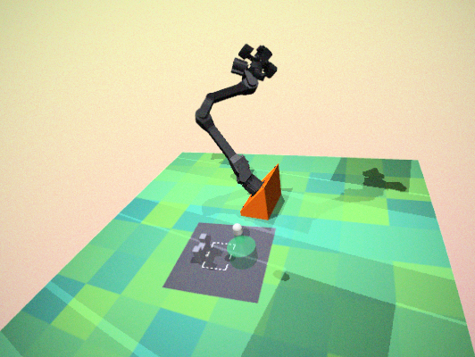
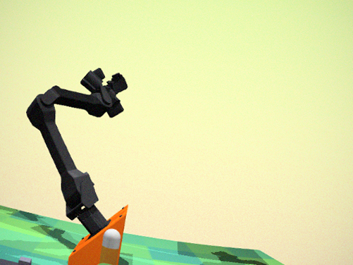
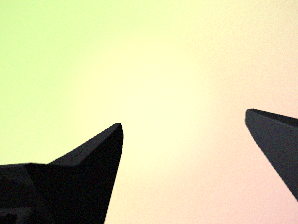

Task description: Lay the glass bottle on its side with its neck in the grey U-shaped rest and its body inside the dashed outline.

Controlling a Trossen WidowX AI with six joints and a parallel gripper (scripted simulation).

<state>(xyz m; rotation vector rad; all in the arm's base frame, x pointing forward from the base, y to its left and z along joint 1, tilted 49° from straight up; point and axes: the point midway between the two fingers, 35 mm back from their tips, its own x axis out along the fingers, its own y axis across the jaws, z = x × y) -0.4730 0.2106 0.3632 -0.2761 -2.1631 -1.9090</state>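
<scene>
Now: gripper tip 760 mm short of the glass bottle, 190 mm to the right of it and 430 mm above it. From my gripper tip the other things lie so: grey mat: 780 mm ahead, 120 mm to the left, 520 mm below.
</scene>
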